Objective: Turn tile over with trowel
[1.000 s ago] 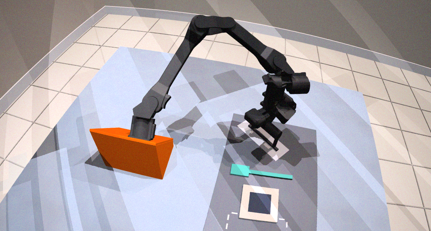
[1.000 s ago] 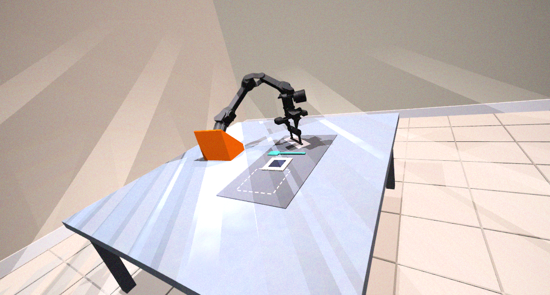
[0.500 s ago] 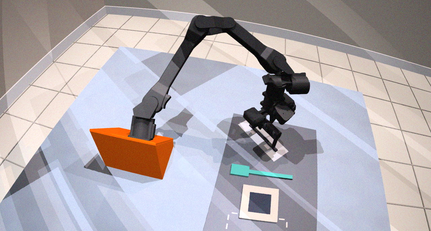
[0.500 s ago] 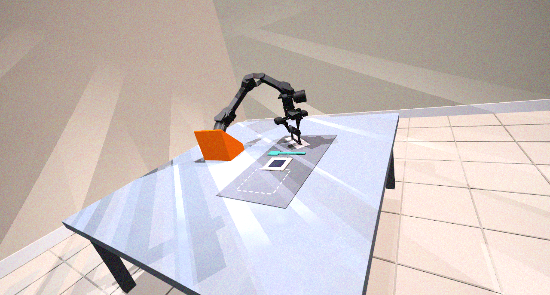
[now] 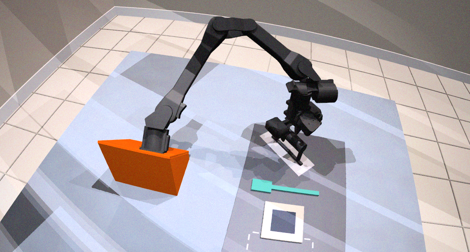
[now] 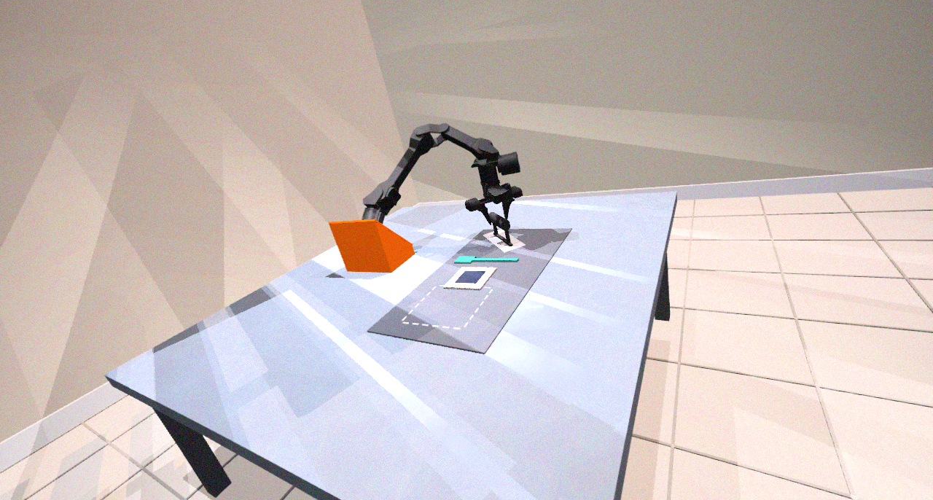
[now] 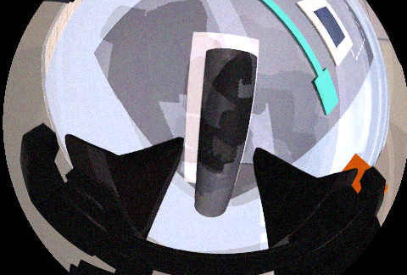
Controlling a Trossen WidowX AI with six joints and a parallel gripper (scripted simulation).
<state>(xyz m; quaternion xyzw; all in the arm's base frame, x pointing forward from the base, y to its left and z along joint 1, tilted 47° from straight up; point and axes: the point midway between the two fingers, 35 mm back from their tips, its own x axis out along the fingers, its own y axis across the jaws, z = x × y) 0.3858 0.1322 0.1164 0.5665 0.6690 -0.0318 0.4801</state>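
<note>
The teal trowel lies 30 mm behind my gripper tip, 160 mm to the right of it and 60 mm below it. Also, from my gripper tip: tile 10 mm behind, 270 mm to the right, 60 mm below; then dark mat 10 mm ahead, 230 mm to the right, 80 mm below.
</note>
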